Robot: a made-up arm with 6 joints.
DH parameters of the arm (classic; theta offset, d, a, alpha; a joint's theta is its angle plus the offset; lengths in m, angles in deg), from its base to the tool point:
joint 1: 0 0.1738 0 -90
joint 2: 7.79 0 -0.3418 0
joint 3: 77.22 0 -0.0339 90
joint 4: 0 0.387 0 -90
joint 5: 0 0 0.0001 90
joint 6: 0 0.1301 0 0
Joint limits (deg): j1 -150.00..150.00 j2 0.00..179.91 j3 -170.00..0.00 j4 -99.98..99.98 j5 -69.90..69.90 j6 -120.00..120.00
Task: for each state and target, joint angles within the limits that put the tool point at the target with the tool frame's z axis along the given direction. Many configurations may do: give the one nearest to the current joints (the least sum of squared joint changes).
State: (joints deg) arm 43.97 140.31 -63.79 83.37 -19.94 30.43
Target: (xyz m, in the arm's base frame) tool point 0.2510 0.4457 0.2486 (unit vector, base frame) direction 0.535 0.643 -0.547
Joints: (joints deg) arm 63.38 93.29 -54.11 88.43 -10.97 30.43
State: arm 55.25 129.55 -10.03 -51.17 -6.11 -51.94
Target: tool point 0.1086 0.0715 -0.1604 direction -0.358 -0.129 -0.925
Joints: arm 29.67 145.57 -26.50 -61.66 -4.24 -51.94
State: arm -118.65 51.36 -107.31 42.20 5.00 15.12
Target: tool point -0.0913 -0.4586 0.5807 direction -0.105 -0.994 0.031
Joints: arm -103.28 74.67 -74.17 69.72 7.73 15.12
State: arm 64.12 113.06 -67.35 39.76 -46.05 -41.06
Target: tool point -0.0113 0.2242 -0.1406 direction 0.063 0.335 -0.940
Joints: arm 96.16 140.22 -24.06 8.71 -40.64 -41.06
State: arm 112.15 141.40 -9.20 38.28 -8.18 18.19
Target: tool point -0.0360 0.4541 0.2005 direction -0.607 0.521 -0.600
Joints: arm 83.64 94.85 -48.77 76.71 42.78 18.19
